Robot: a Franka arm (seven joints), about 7 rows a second.
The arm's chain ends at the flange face. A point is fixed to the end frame.
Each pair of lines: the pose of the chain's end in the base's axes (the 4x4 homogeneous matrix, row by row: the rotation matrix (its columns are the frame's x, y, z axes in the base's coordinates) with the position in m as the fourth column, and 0 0 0 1 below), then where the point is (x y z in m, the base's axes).
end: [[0.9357, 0.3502, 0.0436, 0.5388], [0.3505, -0.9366, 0.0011, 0.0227], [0.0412, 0.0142, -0.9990, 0.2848], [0, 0, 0, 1]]
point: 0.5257 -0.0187 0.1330
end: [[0.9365, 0.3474, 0.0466, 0.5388], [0.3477, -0.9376, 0.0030, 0.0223], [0.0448, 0.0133, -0.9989, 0.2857], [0, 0, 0, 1]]
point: 0.5260 -0.0187 0.1338
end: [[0.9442, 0.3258, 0.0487, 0.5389], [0.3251, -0.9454, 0.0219, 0.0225], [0.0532, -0.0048, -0.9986, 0.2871], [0, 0, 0, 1]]
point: 0.5255 -0.0152 0.1344
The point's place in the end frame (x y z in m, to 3 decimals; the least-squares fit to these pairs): -0.033 0.032 0.151
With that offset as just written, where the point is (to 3 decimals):
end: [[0.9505, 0.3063, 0.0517, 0.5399], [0.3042, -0.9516, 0.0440, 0.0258], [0.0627, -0.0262, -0.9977, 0.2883], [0, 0, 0, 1]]
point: 0.526 -0.008 0.135
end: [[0.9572, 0.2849, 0.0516, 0.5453], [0.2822, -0.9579, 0.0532, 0.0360], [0.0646, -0.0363, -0.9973, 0.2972], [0, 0, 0, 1]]
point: 0.531 0.004 0.143
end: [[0.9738, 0.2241, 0.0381, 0.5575], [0.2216, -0.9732, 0.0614, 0.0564], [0.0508, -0.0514, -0.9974, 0.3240], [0, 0, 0, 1]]
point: 0.538 0.027 0.170
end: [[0.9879, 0.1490, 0.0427, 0.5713], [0.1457, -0.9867, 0.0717, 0.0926], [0.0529, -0.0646, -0.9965, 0.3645], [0, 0, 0, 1]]
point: 0.550 0.067 0.210
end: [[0.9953, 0.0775, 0.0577, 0.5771], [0.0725, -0.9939, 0.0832, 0.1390], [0.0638, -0.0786, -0.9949, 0.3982], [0, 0, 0, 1]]
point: 0.555 0.117 0.243
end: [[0.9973, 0.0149, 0.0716, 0.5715], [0.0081, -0.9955, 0.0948, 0.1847], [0.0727, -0.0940, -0.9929, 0.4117], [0, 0, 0, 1]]
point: 0.550 0.167 0.256
